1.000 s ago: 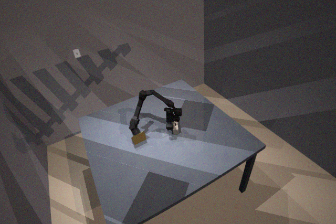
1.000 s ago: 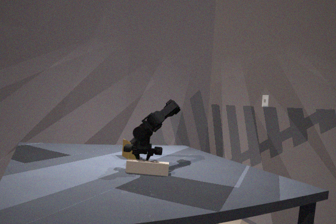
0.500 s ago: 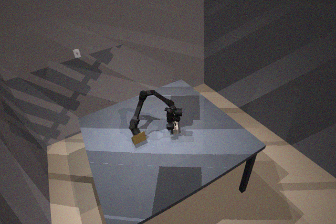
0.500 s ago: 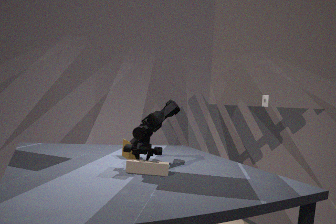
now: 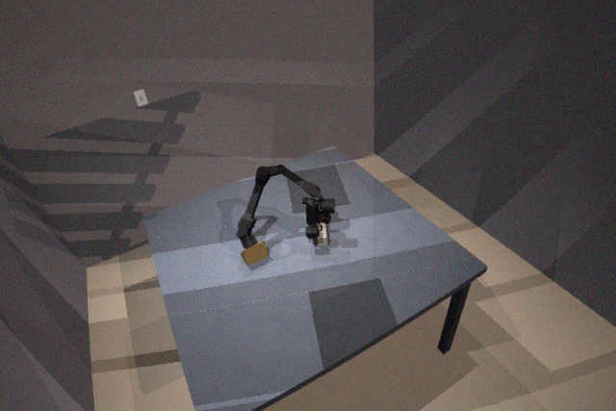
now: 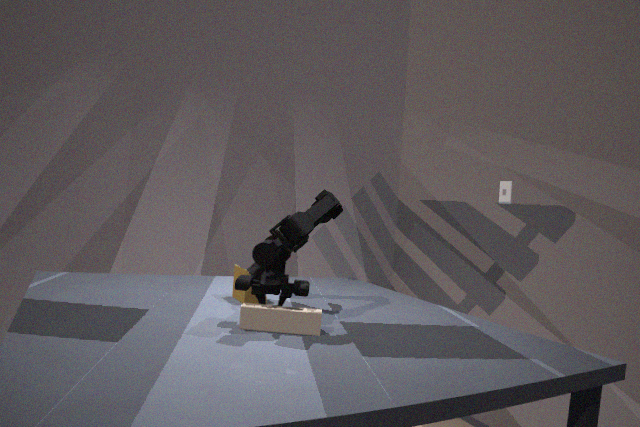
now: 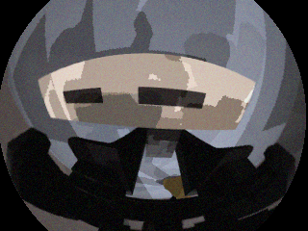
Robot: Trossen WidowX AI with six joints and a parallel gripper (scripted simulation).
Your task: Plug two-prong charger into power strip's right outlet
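Right now my gripper tip is 20 mm short of the black two-prong charger, 10 mm to the left of it and 10 mm below it.
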